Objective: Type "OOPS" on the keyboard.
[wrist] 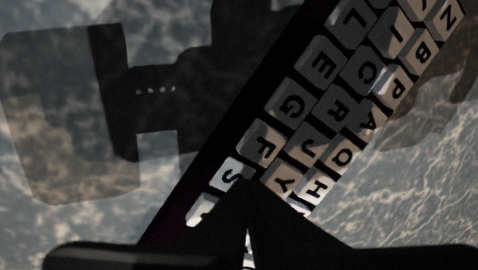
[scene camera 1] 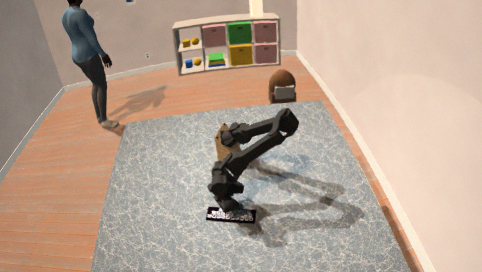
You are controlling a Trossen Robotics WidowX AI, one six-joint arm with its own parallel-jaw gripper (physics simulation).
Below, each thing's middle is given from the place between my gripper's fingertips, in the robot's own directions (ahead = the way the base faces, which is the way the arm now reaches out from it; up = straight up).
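The P key [wrist: 394, 84] sits 4 cm ahead of my hand and 7 cm to the left of it. I see the Y key [wrist: 281, 177] 1 cm ahead of my hand and 1 cm to the left of it, while the Q key [wrist: 340, 154] is 3 cm ahead of that same hand and 3 cm to the left of it. As for the S key [wrist: 231, 170], it is 1 cm behind my hand.
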